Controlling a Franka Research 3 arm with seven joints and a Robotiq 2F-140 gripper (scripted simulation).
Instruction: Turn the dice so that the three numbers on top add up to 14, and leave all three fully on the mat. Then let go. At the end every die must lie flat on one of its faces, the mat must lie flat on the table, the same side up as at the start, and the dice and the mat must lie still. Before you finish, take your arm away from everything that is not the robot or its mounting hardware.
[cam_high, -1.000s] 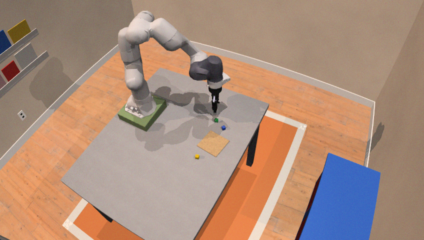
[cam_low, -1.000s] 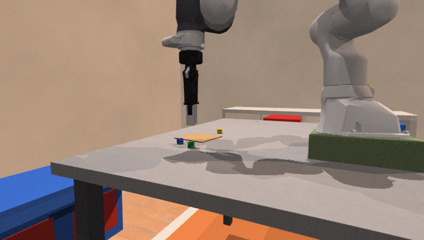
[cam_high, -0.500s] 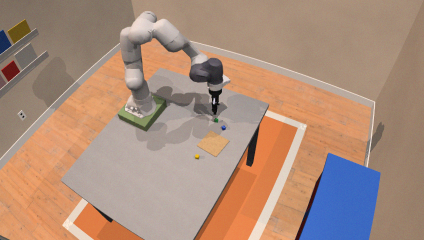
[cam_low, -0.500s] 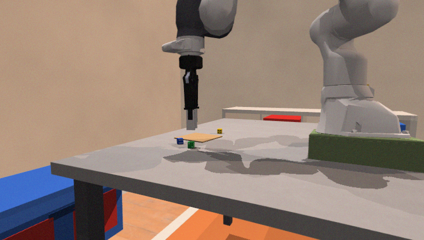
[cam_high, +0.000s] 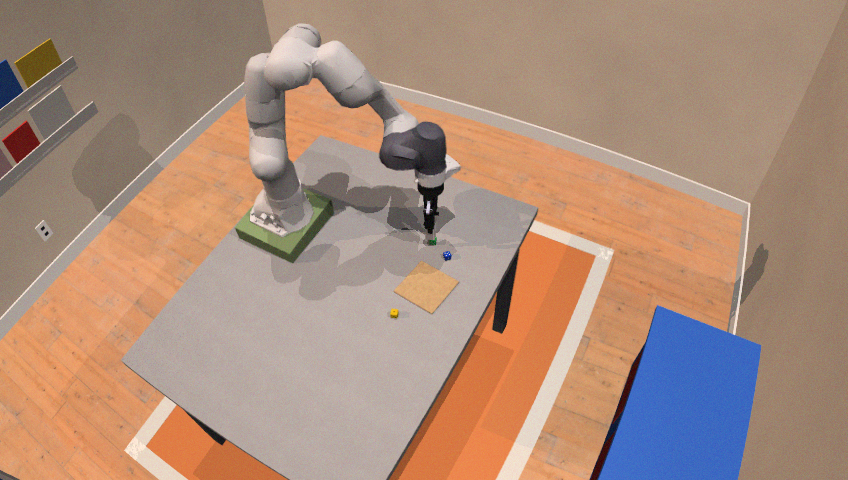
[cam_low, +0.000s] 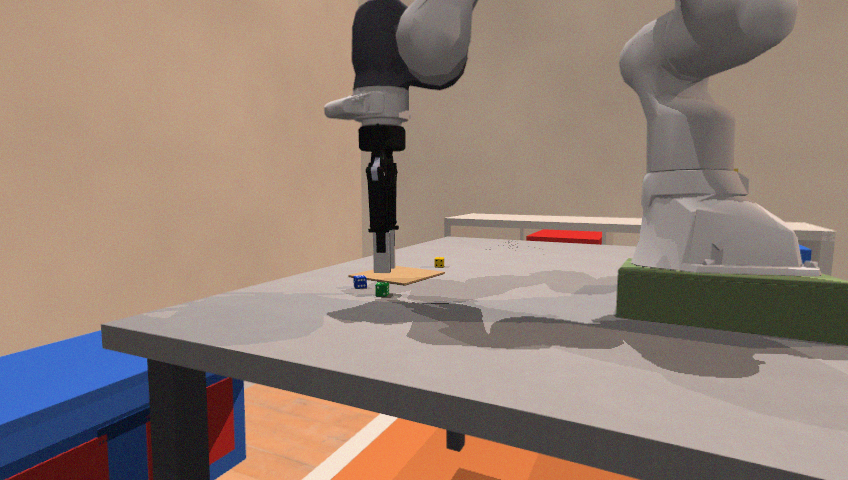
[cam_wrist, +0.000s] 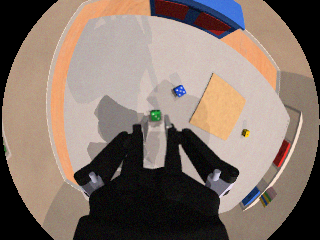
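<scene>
Now: hand 6 cm above the green die. Also, from my hand: tan mat: 17 cm to the right, 7 cm below, 4 cm ahead; yellow die: 29 cm to the right, 6 cm below, 2 cm behind; blue die: 6 cm below, 6 cm ahead, 4 cm to the right.
</scene>
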